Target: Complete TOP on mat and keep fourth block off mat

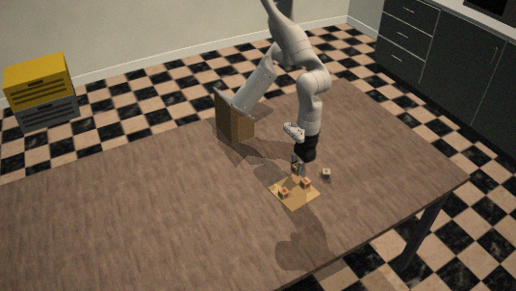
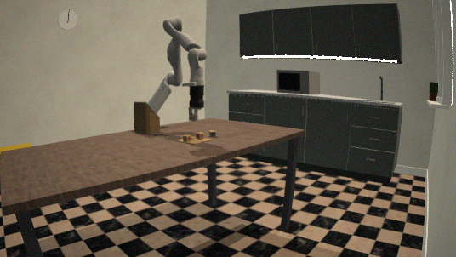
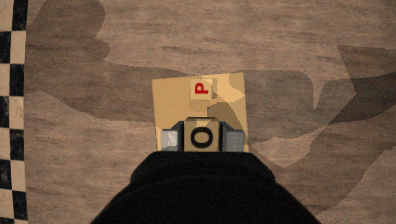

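Now: the tan mat 12 cm below my hand. From my hand the other things lie so: O block (right at my hand).
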